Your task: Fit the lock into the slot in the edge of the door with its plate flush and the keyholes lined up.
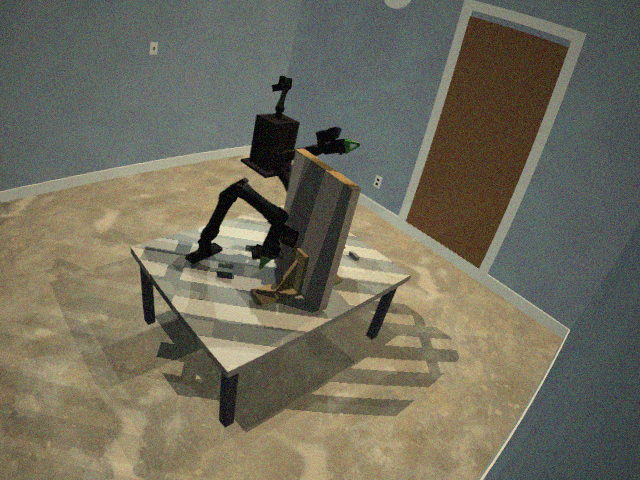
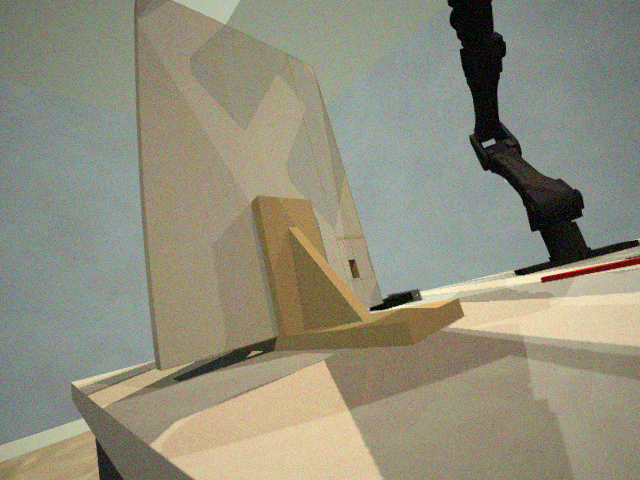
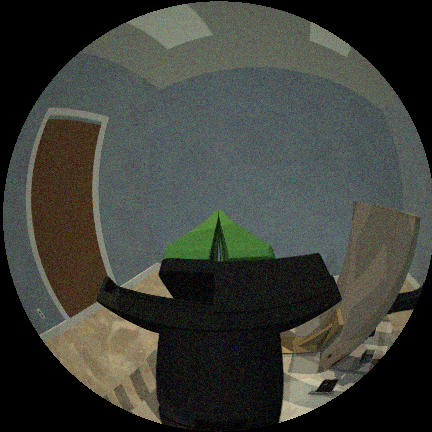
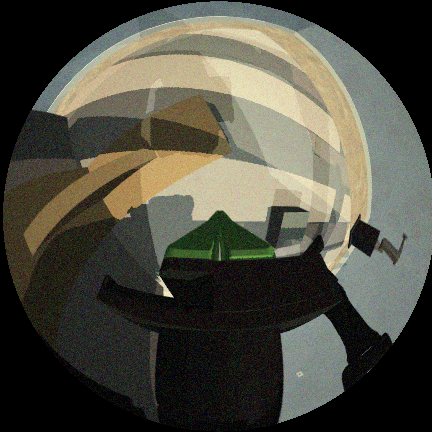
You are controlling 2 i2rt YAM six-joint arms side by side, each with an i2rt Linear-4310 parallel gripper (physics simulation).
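Places are measured from the left arm's base along level axes (x back, y down, z right), in centimetres.
Pixels of known places: left gripper, fingertip midpoint: [image 1: 360, 144] [image 3: 218, 215]; right gripper, fingertip midpoint: [image 1: 259, 269] [image 4: 219, 216]; left arm's base, origin of the base link: [image 2: 572, 261]; right arm's base, origin of the base link: [image 1: 204, 253].
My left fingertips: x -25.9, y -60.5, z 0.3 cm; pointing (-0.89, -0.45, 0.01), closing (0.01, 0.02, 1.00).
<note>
For each thing: its top centre in the pictures, then the offset to it from my left fingertips. "pt": a spot on its surface instead. Level surfaces: height alone.
- door, middle of its top: [image 2: 238, 41] [image 3: 381, 206] [image 1: 326, 167] dx -4.5, dy -1.0, dz +46.1 cm
- small rectangular opening, surface spot: [image 2: 353, 268] pt dx +7.9, dy +50.9, dz +38.9 cm
- dark boxy piece, middle of its top: [image 4: 293, 229] [image 1: 225, 267] dx +26.6, dy +56.9, dz +62.4 cm
- table, its level: dy +60.5 cm
- small dark piece, middle of its top: [image 1: 354, 253] dx -13.9, dy +58.3, dz +2.2 cm
The door [image 1: 314, 222] [image 2: 180, 248] [image 3: 382, 250] stands upright on the table, with a small rectangular opening [image 2: 353, 268] low near one edge. A dark boxy piece [image 1: 224, 271] [image 4: 287, 225], which looks like the lock, lies on the table on the right arm's side of the door; its keyhole cannot be made out. My right gripper [image 1: 263, 262] [image 4: 219, 216] is shut and empty, low above the table between that piece and the door. My left gripper [image 1: 357, 145] [image 3: 218, 215] is shut and empty, raised high beyond the door, far from the table.
A wooden bracket [image 1: 301, 268] [image 2: 281, 258] [image 3: 340, 322] braces the door, its foot [image 2: 413, 325] [image 4: 175, 115] spreading over the table [image 1: 232, 356]. A small dark piece [image 1: 353, 255] [image 3: 326, 386] lies on the table on the door's other side. A dark box [image 1: 273, 142] stands behind the door.
</note>
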